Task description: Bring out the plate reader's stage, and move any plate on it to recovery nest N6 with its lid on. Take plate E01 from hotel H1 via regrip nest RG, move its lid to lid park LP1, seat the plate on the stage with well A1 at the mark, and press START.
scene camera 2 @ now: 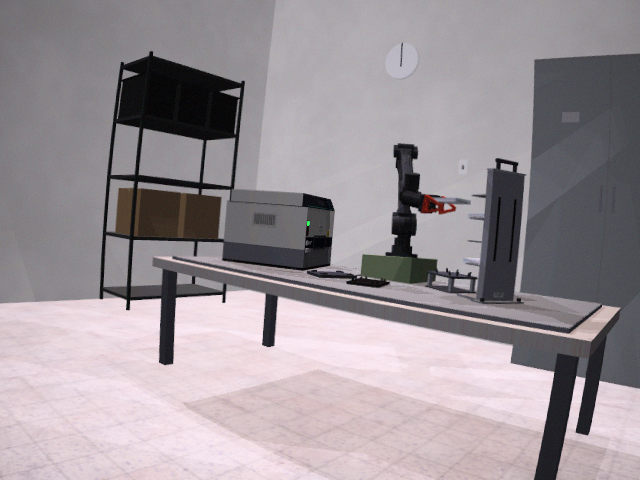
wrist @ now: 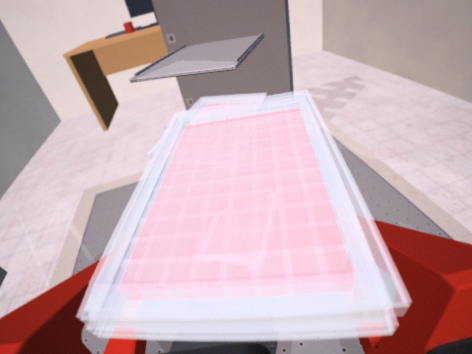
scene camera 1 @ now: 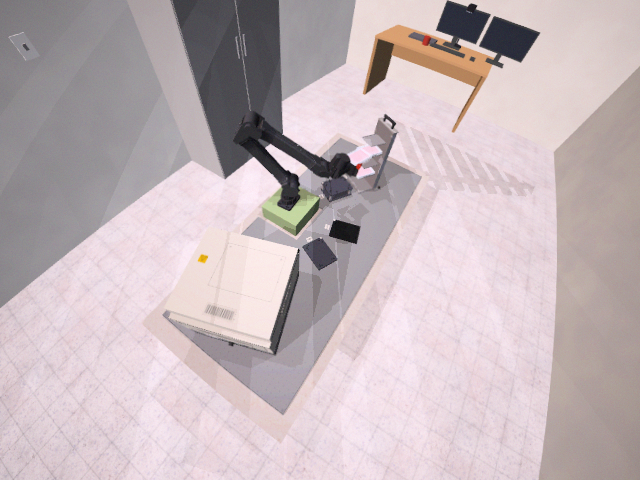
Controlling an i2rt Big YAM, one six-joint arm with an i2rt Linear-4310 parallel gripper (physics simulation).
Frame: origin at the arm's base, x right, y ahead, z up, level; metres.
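Seen in the pictures: gripper, fingertip midpoint: (scene camera 2: pixel 449 208) (wrist: pixel 232 226) (scene camera 1: pixel 355 160); arm's base, link origin: (scene camera 2: pixel 401 256) (scene camera 1: pixel 289 201).
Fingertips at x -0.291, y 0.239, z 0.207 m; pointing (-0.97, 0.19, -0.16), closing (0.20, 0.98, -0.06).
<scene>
Offsets run from my fingertips to a thing's top centre.
My gripper (scene camera 1: pixel 358 164) (scene camera 2: pixel 445 203) (wrist: pixel 232 226), with red fingers, is shut on a clear-rimmed pink plate @(dx -0.003, dy +0.009, dz +0.037 m) (scene camera 1: pixel 360 155) (scene camera 2: pixel 456 200) (wrist: pixel 240 200). The plate looks level, and a clear lid seems to lie on it. It is held in the air in front of hotel H1 (scene camera 1: pixel 385 160) (scene camera 2: pixel 500 232) (wrist: pixel 235 25), apart from its upright panel. Other plates @(dx -0.154, dy +0.026, dz -0.168 m) (scene camera 1: pixel 365 172) (scene camera 2: pixel 471 261) rest on lower hotel shelves. The plate reader @(dx +0.849, dy -0.101, dz +0.027 m) (scene camera 1: pixel 248 289) (scene camera 2: pixel 279 227) shows a green light; its stage does not show. A raised four-post nest @(dx -0.006, dy -0.073, dz -0.222 m) (scene camera 1: pixel 336 189) (scene camera 2: pixel 452 280) stands near the hotel; its label is unreadable.
A bare hotel shelf @(dx -0.163, dy +0.032, dz +0.050 m) (wrist: pixel 200 57) sticks out beyond the held plate. A black low nest @(dx +0.244, dy +0.109, dz -0.278 m) (scene camera 1: pixel 344 231) (scene camera 2: pixel 368 282) and a dark flat nest @(dx +0.445, dy +0.055, dz -0.280 m) (scene camera 1: pixel 319 253) (scene camera 2: pixel 330 273) lie between reader and hotel. The arm stands on a green block (scene camera 1: pixel 297 219) (scene camera 2: pixel 385 267).
</scene>
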